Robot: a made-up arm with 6 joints.
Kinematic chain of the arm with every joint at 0, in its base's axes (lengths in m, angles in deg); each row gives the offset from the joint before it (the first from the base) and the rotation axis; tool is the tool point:
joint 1: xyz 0 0 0.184 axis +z
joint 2: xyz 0 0.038 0 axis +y
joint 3: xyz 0 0 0.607 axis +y
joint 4: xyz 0 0 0.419 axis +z
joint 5: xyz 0 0 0 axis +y
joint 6: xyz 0 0 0.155 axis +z
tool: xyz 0 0 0
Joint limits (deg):
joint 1: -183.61..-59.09
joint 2: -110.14..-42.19
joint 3: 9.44..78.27
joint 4: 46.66..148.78
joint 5: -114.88..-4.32
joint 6: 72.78..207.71
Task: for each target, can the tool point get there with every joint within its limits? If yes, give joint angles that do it. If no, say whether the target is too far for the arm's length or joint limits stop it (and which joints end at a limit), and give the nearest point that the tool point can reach.
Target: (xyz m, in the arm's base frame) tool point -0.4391 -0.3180 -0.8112
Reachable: no: joint limits stop it (at a limit: joint 1, joint 2, joint 3, joint 4, joint 5) | nearest point -0.5173 0.7388 -0.1855 | short by 1.231 m
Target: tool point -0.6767 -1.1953 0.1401
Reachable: no: too far | nearest point -0.1069 0.0348 0.8968 | short by 1.553 m
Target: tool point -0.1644 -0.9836 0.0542
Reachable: no: joint limits stop it (at a limit: joint 1, joint 2, joint 3, joint 4, joint 5) | nearest point 0.6555 -0.0064 0.3389 | short by 1.307 m
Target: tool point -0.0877 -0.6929 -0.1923
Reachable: no: joint limits stop it (at a limit: joint 1, joint 2, joint 3, joint 4, joint 5) | nearest point 0.6555 -0.0064 0.3389 | short by 1.143 m
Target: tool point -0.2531 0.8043 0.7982
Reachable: yes | joints -78.31 -69.52 44.30 59.18 -67.37 134.07
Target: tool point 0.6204 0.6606 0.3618
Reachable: yes | joints -139.90 -101.14 63.11 67.98 -89.62 142.10
